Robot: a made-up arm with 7 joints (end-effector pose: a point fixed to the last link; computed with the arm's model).
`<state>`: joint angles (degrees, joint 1 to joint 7).
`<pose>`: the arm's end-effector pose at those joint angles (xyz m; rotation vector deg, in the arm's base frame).
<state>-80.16 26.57 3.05 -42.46 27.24 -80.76 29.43</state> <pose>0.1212 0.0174 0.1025 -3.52 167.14 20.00</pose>
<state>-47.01 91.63 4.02 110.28 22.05 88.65 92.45</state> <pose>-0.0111 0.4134 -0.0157 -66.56 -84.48 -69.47</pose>
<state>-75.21 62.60 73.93 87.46 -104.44 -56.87 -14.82</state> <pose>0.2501 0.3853 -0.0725 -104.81 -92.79 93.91</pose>
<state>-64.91 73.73 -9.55 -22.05 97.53 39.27 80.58</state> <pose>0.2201 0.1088 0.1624 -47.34 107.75 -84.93</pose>
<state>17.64 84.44 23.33 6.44 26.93 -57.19 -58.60</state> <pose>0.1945 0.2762 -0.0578 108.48 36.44 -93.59</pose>
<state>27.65 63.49 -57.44 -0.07 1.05 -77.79 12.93</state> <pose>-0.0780 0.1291 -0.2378 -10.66 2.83 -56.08</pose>
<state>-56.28 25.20 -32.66 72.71 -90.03 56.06 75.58</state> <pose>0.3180 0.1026 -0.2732 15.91 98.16 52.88</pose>
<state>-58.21 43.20 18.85 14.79 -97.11 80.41 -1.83</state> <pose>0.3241 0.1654 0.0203 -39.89 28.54 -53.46</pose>
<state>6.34 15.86 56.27 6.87 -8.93 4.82 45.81</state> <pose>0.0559 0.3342 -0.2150 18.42 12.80 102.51</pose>
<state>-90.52 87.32 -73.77 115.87 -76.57 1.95 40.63</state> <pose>0.0873 0.4545 0.0857 17.12 -3.05 134.85</pose>
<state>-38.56 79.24 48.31 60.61 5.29 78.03 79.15</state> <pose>0.1215 0.4421 -0.0076 33.35 78.42 145.04</pose>
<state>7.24 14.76 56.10 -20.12 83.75 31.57 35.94</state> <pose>0.0585 0.3088 -0.1115 118.88 21.19 101.16</pose>
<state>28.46 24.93 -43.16 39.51 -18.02 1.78 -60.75</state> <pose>-0.1609 0.1008 -0.3727 -42.36 92.68 -70.18</pose>
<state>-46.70 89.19 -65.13 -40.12 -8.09 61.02 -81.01</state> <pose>0.2096 0.1346 -0.1224 50.31 101.15 -79.74</pose>
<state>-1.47 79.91 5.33 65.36 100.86 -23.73 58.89</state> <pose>0.0857 0.4631 -0.1039 149.24 12.31 -38.99</pose>
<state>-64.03 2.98 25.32 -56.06 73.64 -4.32 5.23</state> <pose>0.1403 0.0866 0.1066 46.40 -83.83 77.56</pose>
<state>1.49 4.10 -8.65 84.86 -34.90 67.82 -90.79</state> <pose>-0.1290 0.0660 -0.3848 -138.63 87.80 -1.61</pose>
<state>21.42 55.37 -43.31 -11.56 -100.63 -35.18 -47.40</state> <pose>0.0279 0.1391 -0.2854 -61.51 15.05 -26.48</pose>
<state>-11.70 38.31 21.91 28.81 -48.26 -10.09 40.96</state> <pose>0.2094 0.3170 -0.2060 -11.45 3.98 74.34</pose>
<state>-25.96 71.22 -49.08 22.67 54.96 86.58 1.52</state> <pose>0.2187 0.2971 -0.1612 142.71 53.98 61.02</pose>
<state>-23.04 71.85 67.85 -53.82 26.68 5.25 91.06</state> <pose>0.0545 0.1286 0.1526 -7.55 151.25 -83.82</pose>
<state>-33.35 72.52 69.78 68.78 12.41 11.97 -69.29</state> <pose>0.1150 0.4757 -0.0379 -2.45 15.39 7.56</pose>
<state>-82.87 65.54 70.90 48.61 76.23 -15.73 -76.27</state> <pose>0.1884 0.4151 0.1266 46.11 16.21 5.97</pose>
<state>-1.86 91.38 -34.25 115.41 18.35 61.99 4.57</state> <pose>-0.0620 0.4134 0.1064 -56.59 -91.41 -78.66</pose>
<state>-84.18 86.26 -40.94 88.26 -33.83 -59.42 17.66</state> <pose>0.2062 0.4013 0.1143 57.40 -50.30 57.05</pose>
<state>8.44 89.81 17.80 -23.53 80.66 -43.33 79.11</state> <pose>0.2120 0.1869 -0.0512 86.22 -110.95 -47.92</pose>
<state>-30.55 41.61 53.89 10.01 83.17 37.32 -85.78</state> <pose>0.1741 0.3682 -0.0197 25.51 70.41 22.90</pose>
